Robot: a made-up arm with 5 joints.
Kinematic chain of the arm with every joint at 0, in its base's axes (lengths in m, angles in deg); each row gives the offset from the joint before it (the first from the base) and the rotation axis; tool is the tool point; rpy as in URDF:
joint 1: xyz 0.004 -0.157 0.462 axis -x
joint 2: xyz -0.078 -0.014 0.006 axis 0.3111 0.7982 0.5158
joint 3: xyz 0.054 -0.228 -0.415 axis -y
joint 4: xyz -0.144 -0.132 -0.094 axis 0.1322 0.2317 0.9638
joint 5: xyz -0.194 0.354 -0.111 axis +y
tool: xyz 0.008 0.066 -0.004 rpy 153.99 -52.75 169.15
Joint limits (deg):
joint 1: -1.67..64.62
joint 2: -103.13..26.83
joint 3: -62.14..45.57
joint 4: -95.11..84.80
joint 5: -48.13..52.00
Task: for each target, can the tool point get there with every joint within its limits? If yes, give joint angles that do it. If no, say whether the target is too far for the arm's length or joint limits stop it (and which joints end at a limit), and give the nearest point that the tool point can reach.
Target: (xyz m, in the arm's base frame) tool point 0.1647 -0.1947 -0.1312
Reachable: yes | joints 6.46 2.44 33.99 -51.22 37.80
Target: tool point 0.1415 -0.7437 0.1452
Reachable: yes | joints 57.07 -28.85 15.82 -16.91 13.49
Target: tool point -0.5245 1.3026 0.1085
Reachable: no: too far | nearest point -0.2540 0.0342 -0.1960 | short by 1.332 m
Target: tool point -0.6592 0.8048 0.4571
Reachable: no: joint limits stop it (at a limit: joint 1, joint 2, joint 3, joint 5) | nearest point -0.4536 -0.1034 0.2280 | short by 0.959 m
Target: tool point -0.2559 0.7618 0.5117
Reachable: no: joint limits stop it (at a limit: joint 1, joint 3, joint 5) | nearest point -0.3307 -0.0905 0.2106 | short by 0.907 m
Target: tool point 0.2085 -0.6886 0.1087
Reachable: yes | joints 44.60 -45.87 8.56 -11.37 26.05
